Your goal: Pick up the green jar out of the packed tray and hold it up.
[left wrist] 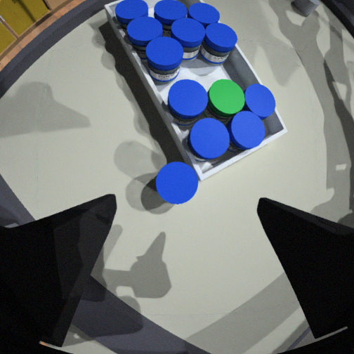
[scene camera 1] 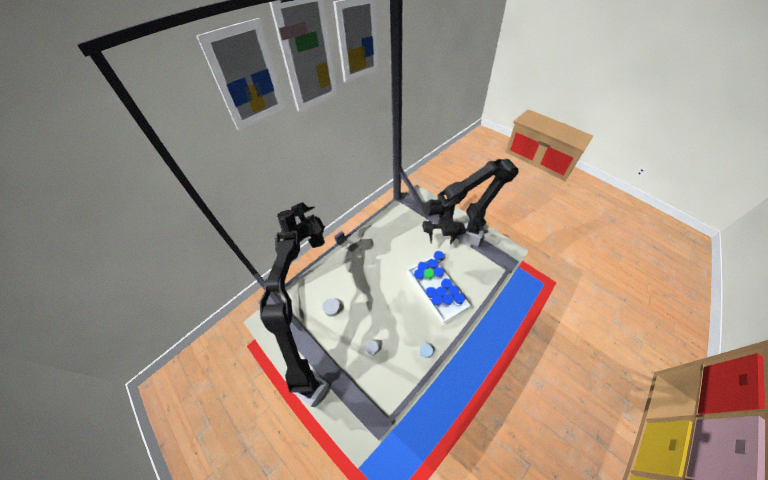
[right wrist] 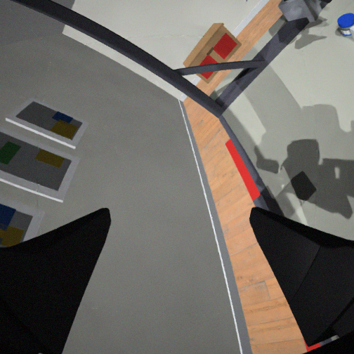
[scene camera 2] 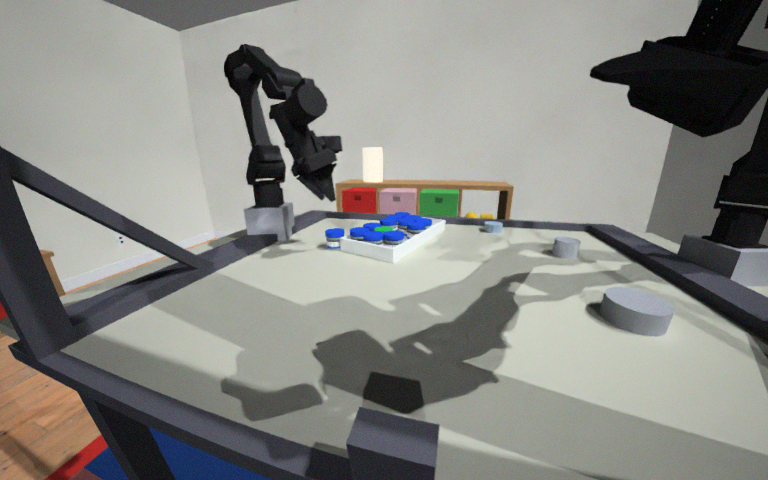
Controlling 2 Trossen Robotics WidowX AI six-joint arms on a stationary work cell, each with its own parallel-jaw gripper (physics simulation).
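Places are measured from the left arm's base along level axes (x back, y right, z up), in metres.
Pixels of known places: left gripper, fingertip midpoint: (scene camera 1: pixel 440 243) (scene camera 2: pixel 327 200); right gripper, fingertip midpoint: (scene camera 1: pixel 319 216); left arm's base at its link origin: (scene camera 1: pixel 473 228) (scene camera 2: pixel 269 205); right arm's base at its link origin: (scene camera 1: pixel 308 386) (scene camera 2: pixel 733 242).
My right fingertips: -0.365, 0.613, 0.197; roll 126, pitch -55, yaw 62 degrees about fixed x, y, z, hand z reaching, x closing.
Note:
Ahead of a thing's pixels: the offset from my right fingertips to its top centre, as dx, dy, dz.
The green jar @[+0.062, -0.482, -0.238] (scene camera 1: pixel 428 273) (scene camera 2: pixel 382 229) (left wrist: pixel 226 97) stands upright in the white tray (scene camera 1: pixel 453 311) (scene camera 2: pixel 368 249) (left wrist: pixel 245 154). Blue-lidded jars stand close on its left, right and lower sides in the left wrist view; a strip of bare tray floor shows above it. A loose blue jar @[+0.177, -0.493, -0.242] (scene camera 1: pixel 438 255) (scene camera 2: pixel 334 238) (left wrist: pixel 176 182) (right wrist: pixel 346 22) stands upright on the table just outside the tray's near corner. My left gripper (scene camera 1: pixel 441 241) (scene camera 2: pixel 325 198) (left wrist: pixel 188 203) is open and empty, above the table near the loose jar. My right gripper (right wrist: pixel 181 215) is open and empty, raised away from the tray.
Several more blue jars (left wrist: pixel 187 35) fill the tray's other half. A wide grey cylinder @[-0.251, -0.147, -0.254] (scene camera 1: pixel 331 306) (scene camera 2: pixel 637 311), a smaller grey cylinder @[-0.336, -0.385, -0.249] (scene camera 1: pixel 372 346) (scene camera 2: pixel 565 247) and a light blue cylinder @[-0.264, -0.586, -0.260] (scene camera 1: pixel 426 350) (scene camera 2: pixel 492 226) stand on the table. Dark frame rails border the table.

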